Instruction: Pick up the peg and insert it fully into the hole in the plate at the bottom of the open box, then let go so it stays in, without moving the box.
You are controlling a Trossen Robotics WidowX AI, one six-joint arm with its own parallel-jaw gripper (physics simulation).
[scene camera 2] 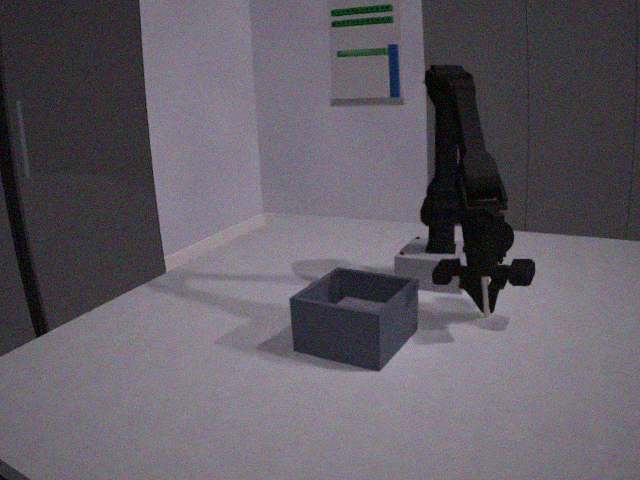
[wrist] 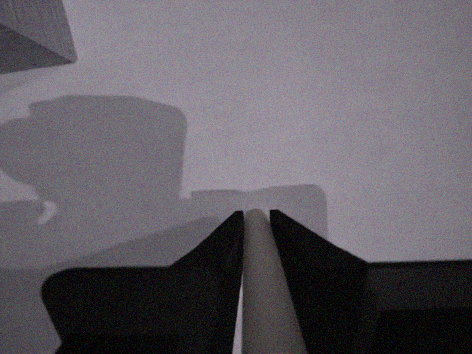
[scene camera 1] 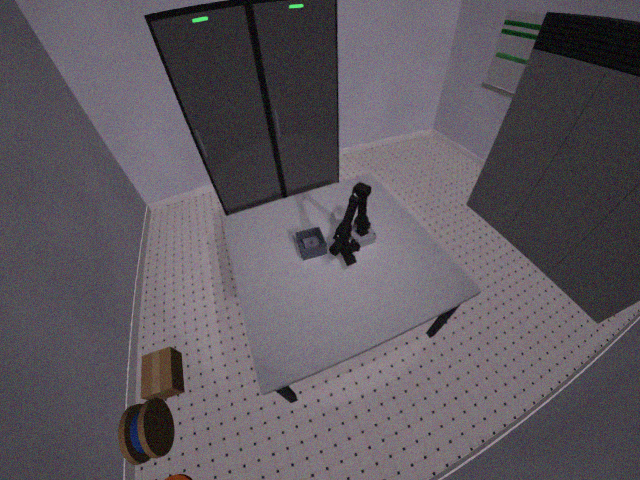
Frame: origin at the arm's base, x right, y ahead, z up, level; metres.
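Where they show: gripper, fingertip midpoint: [scene camera 2: 488, 312] [wrist: 256, 218]; arm's base at its link origin: [scene camera 2: 441, 249] [scene camera 1: 361, 231].
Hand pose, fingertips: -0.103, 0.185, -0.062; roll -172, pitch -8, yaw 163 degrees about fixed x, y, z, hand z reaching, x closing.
Note:
Things, the pixels of their centre, and the offset from my fingertips, as dx, dy, dz. Level surfaces: height alone.
- thin beige peg at the middle of its body: [wrist: 261, 261] [scene camera 2: 486, 297] +0.005, +0.003, +0.031
- open blue-grey box at the middle of its body: [scene camera 2: 357, 315] [scene camera 1: 311, 243] +0.228, +0.126, +0.040
- pale table at its surface level: dz -0.009
The thin beige peg [scene camera 2: 485, 297] [wrist: 267, 295] stands upright between the fingers of my gripper [scene camera 2: 486, 308] [wrist: 256, 218]. The gripper points down and is shut on the peg, low over the table. Whether the peg's lower end touches the table is hard to tell. The open blue-grey box [scene camera 1: 313, 254] [scene camera 2: 336, 333] stands apart from the gripper, to its left in both scene views. A lighter plate [scene camera 1: 316, 245] [scene camera 2: 359, 304] lies at the bottom of the box. A small dark spot shows at its middle in the first scene view; in the second, the hole is hidden.
The arm's light grey base block [scene camera 1: 366, 238] [scene camera 2: 419, 271] [wrist: 37, 42] stands behind the gripper in the second scene view. The box and the base stand on the pale table [scene camera 1: 330, 320] [scene camera 2: 258, 408]. Dark cabinets [scene camera 1: 237, 103] stand beyond the table.

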